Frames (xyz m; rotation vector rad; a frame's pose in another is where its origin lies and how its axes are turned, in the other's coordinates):
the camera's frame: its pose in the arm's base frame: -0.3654 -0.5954 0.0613 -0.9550 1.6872 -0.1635
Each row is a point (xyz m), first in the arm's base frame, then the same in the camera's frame.
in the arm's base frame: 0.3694 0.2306 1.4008
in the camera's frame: -1.5775 -0.5688 0.4520
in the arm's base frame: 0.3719 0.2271 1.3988
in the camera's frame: -1.5738 -0.5713 0.4536
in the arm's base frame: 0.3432 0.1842 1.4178
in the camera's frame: -1.5587 -0.5958 0.4067
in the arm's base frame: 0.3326 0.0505 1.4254
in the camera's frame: -1.4758 -0.6831 0.3471
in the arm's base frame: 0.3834 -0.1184 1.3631
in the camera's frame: -1.3195 -0.7857 0.3528
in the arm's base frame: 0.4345 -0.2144 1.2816
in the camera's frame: -1.1969 -0.8295 0.3917
